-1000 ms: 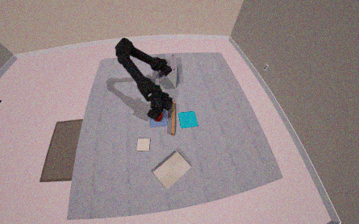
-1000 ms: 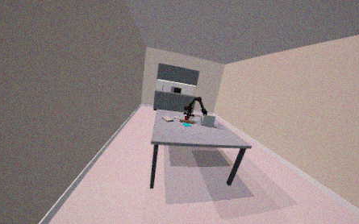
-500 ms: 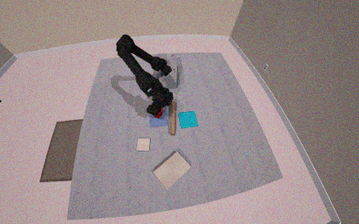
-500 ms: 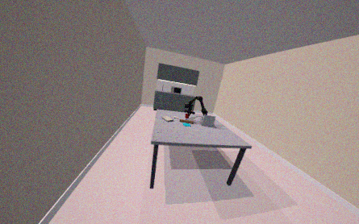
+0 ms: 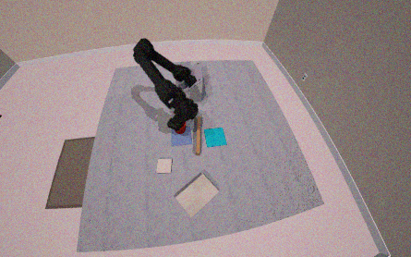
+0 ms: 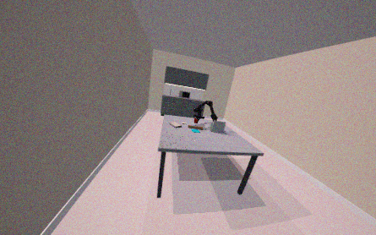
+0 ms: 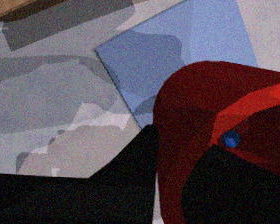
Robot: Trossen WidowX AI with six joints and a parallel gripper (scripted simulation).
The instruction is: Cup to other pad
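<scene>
Now: the blue marble 3 cm ahead of my gripper tip, 4 cm to the right of it and 2 cm below it. Round my gripper tip: wooden bar (6 cm ahead, 8 cm to the left, 9 cm below); cream tile (37 cm ahead, 1 cm to the right, 9 cm below); blue pad (3 cm ahead, 2 cm to the right, 11 cm below).
</scene>
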